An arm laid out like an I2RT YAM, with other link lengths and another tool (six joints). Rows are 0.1 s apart.
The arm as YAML. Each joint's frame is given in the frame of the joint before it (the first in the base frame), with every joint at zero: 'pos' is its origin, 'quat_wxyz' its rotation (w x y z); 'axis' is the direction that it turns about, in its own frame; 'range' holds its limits. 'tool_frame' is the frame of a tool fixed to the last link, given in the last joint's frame.
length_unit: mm
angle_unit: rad
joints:
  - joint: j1
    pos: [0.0, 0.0, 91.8]
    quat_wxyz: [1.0, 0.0, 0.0, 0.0]
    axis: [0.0, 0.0, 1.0]
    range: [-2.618, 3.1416]
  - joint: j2
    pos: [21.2, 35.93, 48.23]
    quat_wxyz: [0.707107, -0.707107, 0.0, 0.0]
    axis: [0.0, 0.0, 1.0]
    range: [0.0, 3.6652]
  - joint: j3
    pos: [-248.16, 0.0, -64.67]
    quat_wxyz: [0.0, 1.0, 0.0, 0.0]
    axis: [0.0, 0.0, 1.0]
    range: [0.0, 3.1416]
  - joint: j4
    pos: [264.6, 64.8, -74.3]
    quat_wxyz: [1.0, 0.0, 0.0, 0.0]
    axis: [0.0, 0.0, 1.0]
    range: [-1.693, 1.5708]
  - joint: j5
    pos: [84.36, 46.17, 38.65]
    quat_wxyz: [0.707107, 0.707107, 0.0, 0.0]
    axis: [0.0, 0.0, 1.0]
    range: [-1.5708, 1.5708]
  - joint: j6
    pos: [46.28, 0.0, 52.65]
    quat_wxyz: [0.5, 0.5, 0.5, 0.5]
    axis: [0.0, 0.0, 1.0]
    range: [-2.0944, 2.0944]
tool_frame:
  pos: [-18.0, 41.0, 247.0]
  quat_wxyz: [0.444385, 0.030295, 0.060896, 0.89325]
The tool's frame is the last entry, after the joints.
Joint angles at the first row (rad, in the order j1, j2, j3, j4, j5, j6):
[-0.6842 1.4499 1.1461 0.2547 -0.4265 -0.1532]
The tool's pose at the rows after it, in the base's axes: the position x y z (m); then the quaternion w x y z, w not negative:
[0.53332, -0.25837, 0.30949, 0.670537, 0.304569, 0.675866, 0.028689]
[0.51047, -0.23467, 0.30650, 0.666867, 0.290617, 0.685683, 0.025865]
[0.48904, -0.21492, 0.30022, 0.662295, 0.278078, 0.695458, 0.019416]
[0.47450, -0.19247, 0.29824, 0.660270, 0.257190, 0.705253, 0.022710]
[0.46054, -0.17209, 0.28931, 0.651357, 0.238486, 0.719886, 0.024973]
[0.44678, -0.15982, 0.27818, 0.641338, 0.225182, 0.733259, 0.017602]
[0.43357, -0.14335, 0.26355, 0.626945, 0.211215, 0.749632, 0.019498]
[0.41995, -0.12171, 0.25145, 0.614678, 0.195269, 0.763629, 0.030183]
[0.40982, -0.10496, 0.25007, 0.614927, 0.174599, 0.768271, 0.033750]
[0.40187, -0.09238, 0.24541, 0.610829, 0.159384, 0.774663, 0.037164]
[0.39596, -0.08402, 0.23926, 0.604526, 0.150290, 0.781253, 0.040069]
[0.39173, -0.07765, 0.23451, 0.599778, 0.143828, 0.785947, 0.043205]
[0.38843, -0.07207, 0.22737, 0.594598, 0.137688, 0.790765, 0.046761]
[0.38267, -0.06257, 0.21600, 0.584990, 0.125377, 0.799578, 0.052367]
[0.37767, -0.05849, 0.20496, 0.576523, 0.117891, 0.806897, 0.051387]
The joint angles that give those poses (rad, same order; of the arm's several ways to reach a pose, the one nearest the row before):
[-0.6841 1.3180 1.0543 0.2225 -0.4248 -0.1900]
[-0.6842 1.1922 0.9729 0.1630 -0.4447 -0.2222]
[-0.6841 1.0756 0.9024 0.0983 -0.4571 -0.2591]
[-0.6842 0.9866 0.8607 0.0401 -0.4938 -0.2913]
[-0.6841 0.9114 0.8315 -0.0382 -0.5276 -0.3328]
[-0.6842 0.8469 0.8084 -0.1164 -0.5384 -0.3819]
[-0.6841 0.7901 0.7900 -0.2038 -0.5628 -0.4263]
[-0.6841 0.7272 0.7701 -0.2896 -0.6012 -0.4601]
[-0.6842 0.6676 0.7532 -0.3403 -0.6335 -0.4924]
[-0.6842 0.6306 0.7455 -0.3894 -0.6580 -0.5230]
[-0.6841 0.6106 0.7425 -0.4309 -0.6734 -0.5476]
[-0.6841 0.5968 0.7394 -0.4601 -0.6856 -0.5645]
[-0.6842 0.5860 0.7287 -0.4800 -0.6979 -0.5813]
[-0.6842 0.5738 0.7180 -0.5198 -0.7194 -0.6166]
[-0.6841 0.5630 0.7057 -0.5507 -0.7240 -0.6488]

